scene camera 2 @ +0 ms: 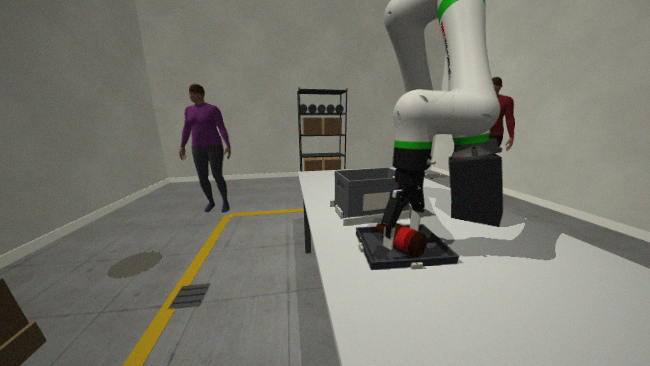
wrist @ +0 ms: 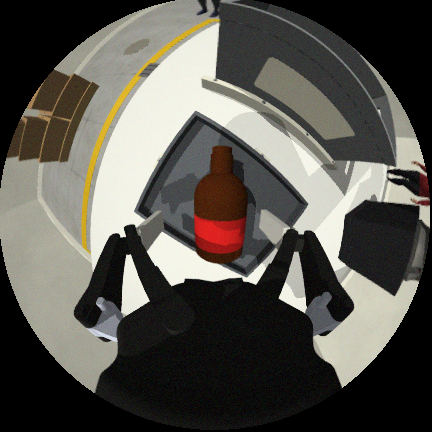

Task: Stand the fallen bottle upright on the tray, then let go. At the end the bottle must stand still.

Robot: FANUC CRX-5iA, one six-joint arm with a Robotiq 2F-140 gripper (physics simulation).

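Frame: origin at the arm's base, x ahead, y left, z up, level; centimetres.
Where they show: gripper, fingertip midpoint: [scene camera 2: 401, 237] [wrist: 211, 218]; arm's base, link origin: [scene camera 2: 471, 157].
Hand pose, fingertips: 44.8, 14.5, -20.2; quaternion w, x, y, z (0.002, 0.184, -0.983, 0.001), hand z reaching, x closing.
Note:
Each offset is from my fingertips to the centre of the thing, as dx, dy, dz. Level surfaces: height alone.
The brown bottle {-0.5, -2.3, -0.7} [scene camera 2: 409, 241] [wrist: 220, 215] with a red label lies on its side in the dark tray [scene camera 2: 414, 263] [wrist: 172, 159]. In the wrist view its neck points up the view, away from the gripper, and its base is toward the gripper. My gripper [scene camera 2: 401, 231] [wrist: 211, 218] is open, with its light finger pads low at the tray, one on each side of the bottle. In the wrist view there is a gap between each pad and the bottle. In scene camera 2 the near finger hides part of the bottle's body.
A grey crate {-6.6, -29.9, +3.9} [scene camera 2: 359, 196] [wrist: 240, 50] stands on the white table {dz -4.9} [scene camera 2: 480, 310] close behind the tray. The black robot pedestal [scene camera 2: 476, 190] [wrist: 380, 240] stands to the right. A person in purple [scene camera 2: 205, 125] and one in red [scene camera 2: 506, 115] stand beyond the table.

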